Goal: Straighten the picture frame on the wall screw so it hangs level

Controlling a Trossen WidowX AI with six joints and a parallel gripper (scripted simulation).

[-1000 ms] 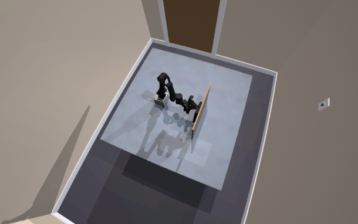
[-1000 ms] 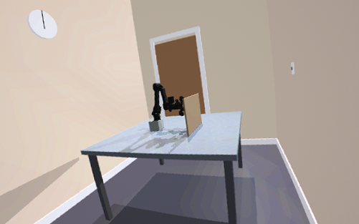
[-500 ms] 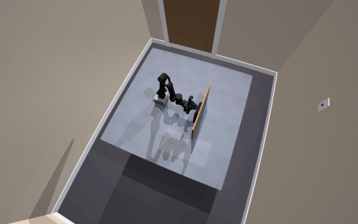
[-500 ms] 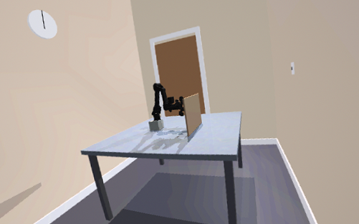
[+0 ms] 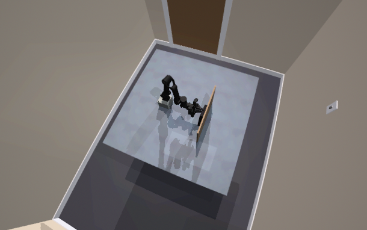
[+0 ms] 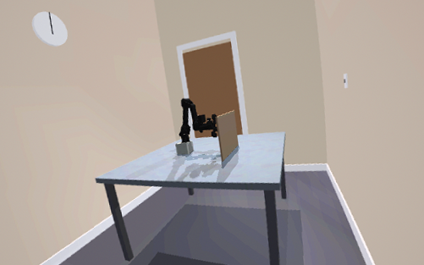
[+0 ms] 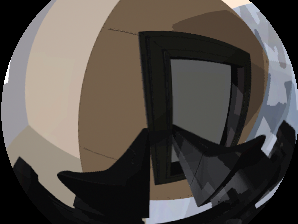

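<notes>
Right now the picture frame is 50 mm below my gripper tip, 20 mm to the right of it and 10 mm ahead of it. From my gripper tip the other things lie so: tan wall panel (70 mm below, 20 mm ahead).
</notes>
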